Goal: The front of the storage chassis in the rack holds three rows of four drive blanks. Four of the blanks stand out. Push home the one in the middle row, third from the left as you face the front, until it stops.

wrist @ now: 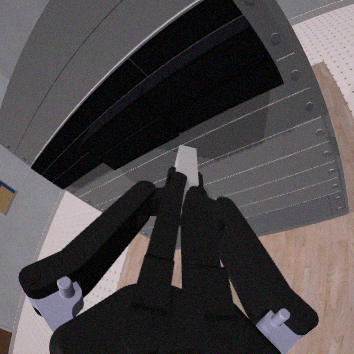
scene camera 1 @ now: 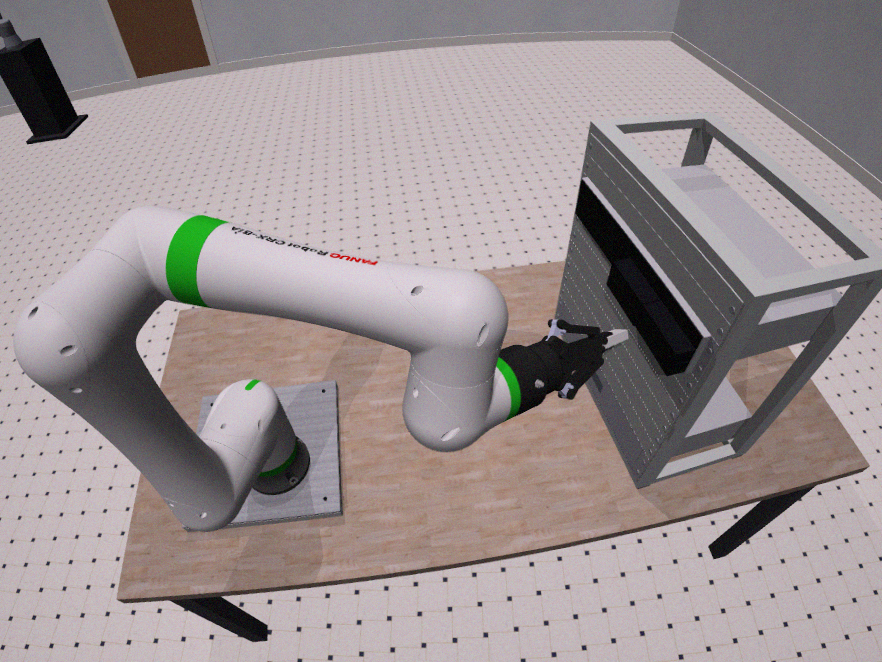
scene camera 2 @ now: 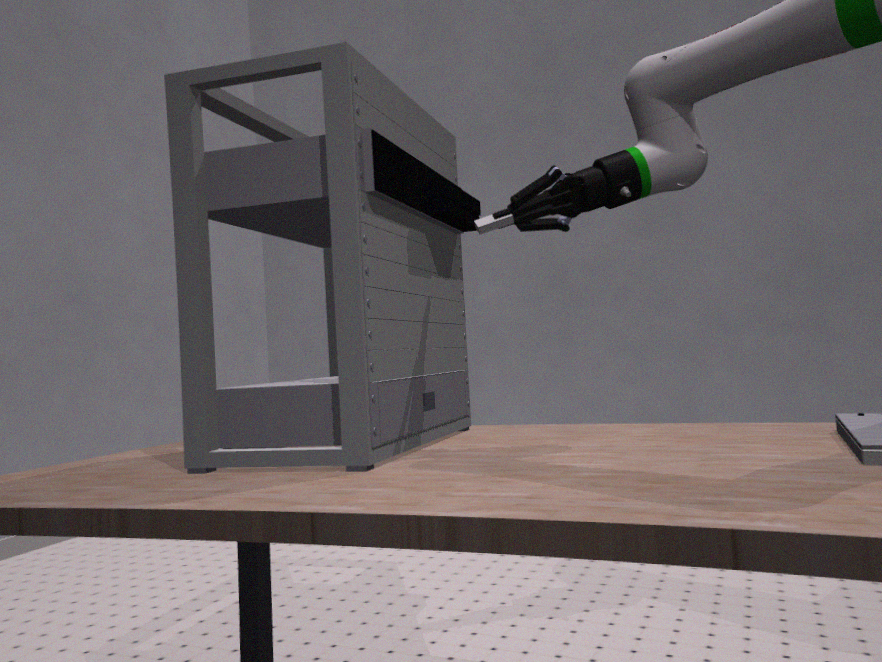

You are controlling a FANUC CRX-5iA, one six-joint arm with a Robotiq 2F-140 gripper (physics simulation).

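Pixels of known places: gripper, fingertip midpoint: [wrist: 184,159] [scene camera 1: 621,333] [scene camera 2: 476,227]; arm's base, link origin: [scene camera 1: 277,464].
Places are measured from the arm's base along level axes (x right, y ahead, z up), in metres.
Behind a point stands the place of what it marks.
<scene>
The storage chassis [scene camera 1: 594,206] {x -0.300, y 0.686, z 0.426 m} [scene camera 2: 420,185] {x -0.179, y 0.709, z 0.405 m} [wrist: 200,85] {x 0.012, y 0.711, z 0.395 m} has a black front across the upper part of the rack [scene camera 1: 812,276] {x 0.056, y 0.892, z 0.558 m} [scene camera 2: 340,285] {x -0.409, y 0.712, z 0.228 m}. In scene camera 1, a long dark section of that front stands out toward the right end. Its surfaces are too dark to separate the rows, or to tell which blank is the middle row's third from the left. My gripper [scene camera 1: 606,339] {x -0.035, y 0.681, z 0.349 m} [scene camera 2: 508,216] [wrist: 184,159] {x -0.035, y 0.681, z 0.349 m} is shut, with no drive blank between its fingers. A pale block-like tip [scene camera 1: 616,338] [scene camera 2: 493,223] [wrist: 187,159] projects beyond the fingers. In the wrist view it appears just below the black front's lower edge; any contact is unclear.
Grey panels [scene camera 2: 416,320] {x -0.191, y 0.724, z 0.183 m} [wrist: 240,200] {x -0.090, y 0.742, z 0.154 m} cover the rack front below the chassis. The rack stands on the wooden table [scene camera 1: 455,498] {x 0.080, y 0.389, z -0.027 m} [scene camera 2: 569,484] {x -0.440, y 0.387, z -0.027 m}. The arm's base plate [scene camera 1: 324,456] {x -0.018, y 0.105, z -0.001 m} [scene camera 2: 865,431] {x -0.109, y 0.109, z -0.002 m} is at the table's other end. A black pedestal [scene camera 1: 39,85] stands on the floor far off.
</scene>
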